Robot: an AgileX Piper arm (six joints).
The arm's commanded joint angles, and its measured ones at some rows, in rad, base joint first. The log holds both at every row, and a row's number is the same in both.
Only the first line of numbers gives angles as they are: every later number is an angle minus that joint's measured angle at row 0.
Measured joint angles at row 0:
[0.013 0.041 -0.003 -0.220 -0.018 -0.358]
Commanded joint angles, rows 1 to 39:
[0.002 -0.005 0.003 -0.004 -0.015 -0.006]
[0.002 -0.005 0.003 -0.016 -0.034 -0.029]
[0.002 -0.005 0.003 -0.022 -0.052 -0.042]
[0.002 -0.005 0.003 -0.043 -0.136 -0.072]
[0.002 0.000 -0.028 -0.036 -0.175 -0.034]
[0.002 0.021 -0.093 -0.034 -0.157 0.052]
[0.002 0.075 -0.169 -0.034 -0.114 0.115]
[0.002 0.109 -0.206 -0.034 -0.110 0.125]
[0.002 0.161 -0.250 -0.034 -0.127 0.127]
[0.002 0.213 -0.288 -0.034 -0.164 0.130]
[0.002 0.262 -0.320 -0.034 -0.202 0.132]
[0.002 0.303 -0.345 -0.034 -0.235 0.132]
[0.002 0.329 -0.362 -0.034 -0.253 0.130]
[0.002 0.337 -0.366 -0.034 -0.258 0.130]
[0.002 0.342 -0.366 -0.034 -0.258 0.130]
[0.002 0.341 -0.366 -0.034 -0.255 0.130]
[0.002 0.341 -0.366 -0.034 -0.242 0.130]
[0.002 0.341 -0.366 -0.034 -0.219 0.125]
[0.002 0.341 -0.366 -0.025 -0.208 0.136]
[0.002 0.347 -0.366 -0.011 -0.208 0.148]
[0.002 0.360 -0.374 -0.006 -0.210 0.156]
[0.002 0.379 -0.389 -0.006 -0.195 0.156]
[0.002 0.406 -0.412 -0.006 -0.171 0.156]
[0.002 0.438 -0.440 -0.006 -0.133 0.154]
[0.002 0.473 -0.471 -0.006 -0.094 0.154]
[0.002 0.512 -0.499 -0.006 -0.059 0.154]
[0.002 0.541 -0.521 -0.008 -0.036 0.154]
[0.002 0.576 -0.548 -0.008 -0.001 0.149]
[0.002 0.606 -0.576 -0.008 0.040 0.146]
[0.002 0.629 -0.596 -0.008 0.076 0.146]
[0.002 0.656 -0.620 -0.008 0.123 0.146]
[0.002 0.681 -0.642 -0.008 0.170 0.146]
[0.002 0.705 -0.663 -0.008 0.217 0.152]
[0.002 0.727 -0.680 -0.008 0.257 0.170]
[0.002 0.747 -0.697 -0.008 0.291 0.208]
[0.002 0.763 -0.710 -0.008 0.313 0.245]
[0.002 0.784 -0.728 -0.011 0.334 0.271]
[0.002 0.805 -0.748 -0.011 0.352 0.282]
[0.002 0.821 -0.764 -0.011 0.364 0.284]
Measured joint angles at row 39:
[0.000 0.761 -0.700 -0.008 0.276 0.222]
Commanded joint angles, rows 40 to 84:
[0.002 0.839 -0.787 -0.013 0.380 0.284]
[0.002 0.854 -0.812 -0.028 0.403 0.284]
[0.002 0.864 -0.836 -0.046 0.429 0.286]
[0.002 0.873 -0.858 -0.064 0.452 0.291]
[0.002 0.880 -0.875 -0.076 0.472 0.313]
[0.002 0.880 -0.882 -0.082 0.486 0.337]
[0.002 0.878 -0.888 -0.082 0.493 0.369]
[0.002 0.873 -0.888 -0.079 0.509 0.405]
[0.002 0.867 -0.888 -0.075 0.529 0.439]
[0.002 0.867 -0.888 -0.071 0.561 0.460]
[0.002 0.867 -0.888 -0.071 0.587 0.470]
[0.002 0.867 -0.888 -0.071 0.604 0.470]
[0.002 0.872 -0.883 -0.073 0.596 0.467]
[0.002 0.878 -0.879 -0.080 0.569 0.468]
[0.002 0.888 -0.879 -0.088 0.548 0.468]
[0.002 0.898 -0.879 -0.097 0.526 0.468]
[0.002 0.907 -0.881 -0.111 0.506 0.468]
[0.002 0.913 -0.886 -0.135 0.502 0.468]
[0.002 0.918 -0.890 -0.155 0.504 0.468]
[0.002 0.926 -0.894 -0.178 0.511 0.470]
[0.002 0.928 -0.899 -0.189 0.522 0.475]
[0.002 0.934 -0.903 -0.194 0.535 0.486]
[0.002 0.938 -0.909 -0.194 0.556 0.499]
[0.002 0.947 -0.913 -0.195 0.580 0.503]
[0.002 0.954 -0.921 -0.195 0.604 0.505]
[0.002 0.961 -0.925 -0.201 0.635 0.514]
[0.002 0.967 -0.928 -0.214 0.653 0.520]
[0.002 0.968 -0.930 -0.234 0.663 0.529]
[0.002 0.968 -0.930 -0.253 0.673 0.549]
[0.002 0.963 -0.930 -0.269 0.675 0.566]
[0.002 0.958 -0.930 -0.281 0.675 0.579]
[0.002 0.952 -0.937 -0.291 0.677 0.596]
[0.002 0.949 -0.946 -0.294 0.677 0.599]
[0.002 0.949 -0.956 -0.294 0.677 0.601]
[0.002 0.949 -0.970 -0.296 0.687 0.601]
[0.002 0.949 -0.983 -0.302 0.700 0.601]
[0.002 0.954 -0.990 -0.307 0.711 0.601]
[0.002 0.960 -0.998 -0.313 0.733 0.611]
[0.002 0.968 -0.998 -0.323 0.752 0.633]
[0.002 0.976 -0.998 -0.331 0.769 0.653]
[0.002 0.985 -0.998 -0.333 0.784 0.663]
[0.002 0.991 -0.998 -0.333 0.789 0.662]
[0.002 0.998 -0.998 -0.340 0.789 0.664]
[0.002 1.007 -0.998 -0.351 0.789 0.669]
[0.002 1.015 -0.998 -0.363 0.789 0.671]
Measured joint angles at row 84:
[0.000 0.990 -0.993 -0.315 0.762 0.649]
